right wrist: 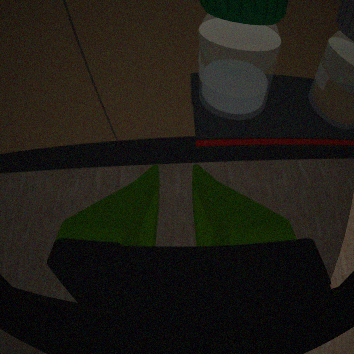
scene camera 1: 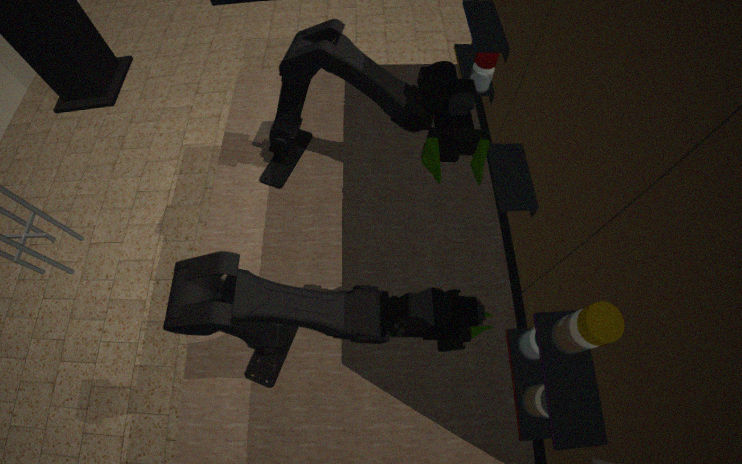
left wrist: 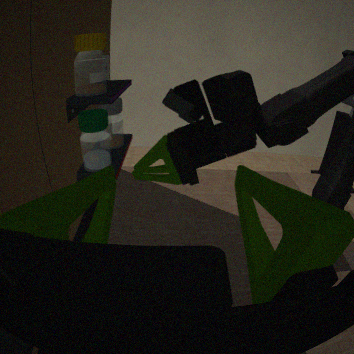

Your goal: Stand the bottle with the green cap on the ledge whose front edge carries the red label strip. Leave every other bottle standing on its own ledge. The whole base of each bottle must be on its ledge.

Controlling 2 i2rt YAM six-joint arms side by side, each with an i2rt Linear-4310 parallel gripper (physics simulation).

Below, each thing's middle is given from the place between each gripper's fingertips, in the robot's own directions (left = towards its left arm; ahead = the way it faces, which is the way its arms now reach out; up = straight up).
My right hand is 80 mm short of the green-capped bottle (left wrist: 94, 139), 50 mm to the left of it and 40 mm below it. Also, from my right hand: purple-edged ledge (scene camera 1: 577, 416) 70 mm ahead, 120 mm to the right, 120 mm above; then red-labelled ledge (scene camera 1: 526, 372) 70 mm ahead, 120 mm to the right, 20 mm below; then yellow-capped bottle (scene camera 1: 601, 323) 80 mm ahead, 50 mm to the right, 180 mm above.
Now: the yellow-capped bottle 140 mm ahead of my left hand, 280 mm to the right of it and 50 mm above it. The rest, counted from my left hand: green-capped bottle 130 mm ahead, 270 mm to the right, 90 mm below; then purple-edged ledge 130 mm ahead, 340 mm to the right, 10 mm below; then red-labelled ledge 130 mm ahead, 340 mm to the right, 150 mm below.
